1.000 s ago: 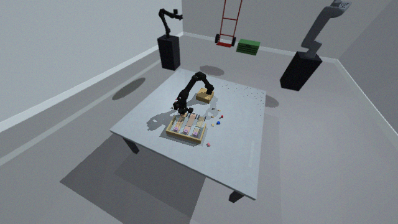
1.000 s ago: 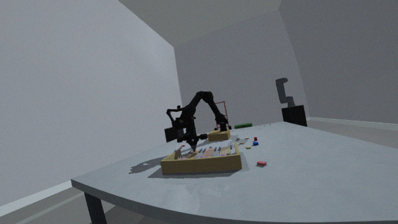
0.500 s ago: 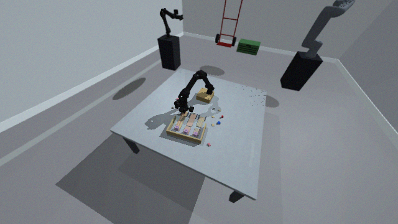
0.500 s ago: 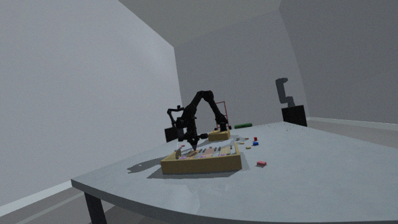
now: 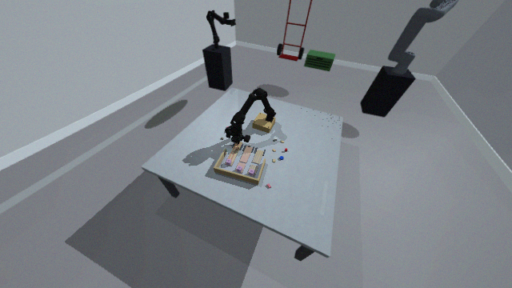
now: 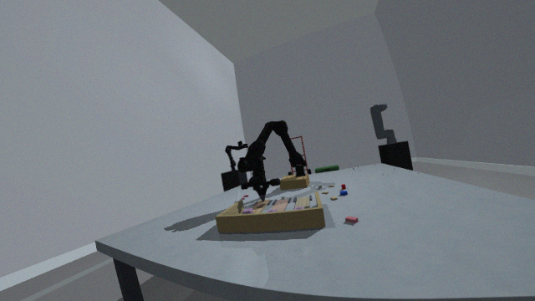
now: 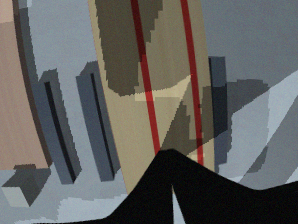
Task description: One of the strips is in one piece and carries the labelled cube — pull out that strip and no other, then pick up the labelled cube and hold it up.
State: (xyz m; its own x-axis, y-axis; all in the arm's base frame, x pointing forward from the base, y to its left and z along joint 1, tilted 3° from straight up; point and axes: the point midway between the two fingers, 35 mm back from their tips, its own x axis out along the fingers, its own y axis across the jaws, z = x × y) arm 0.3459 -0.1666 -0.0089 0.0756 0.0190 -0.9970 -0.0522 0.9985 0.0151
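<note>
My gripper tip is now 10 cm short of the strip.
</note>
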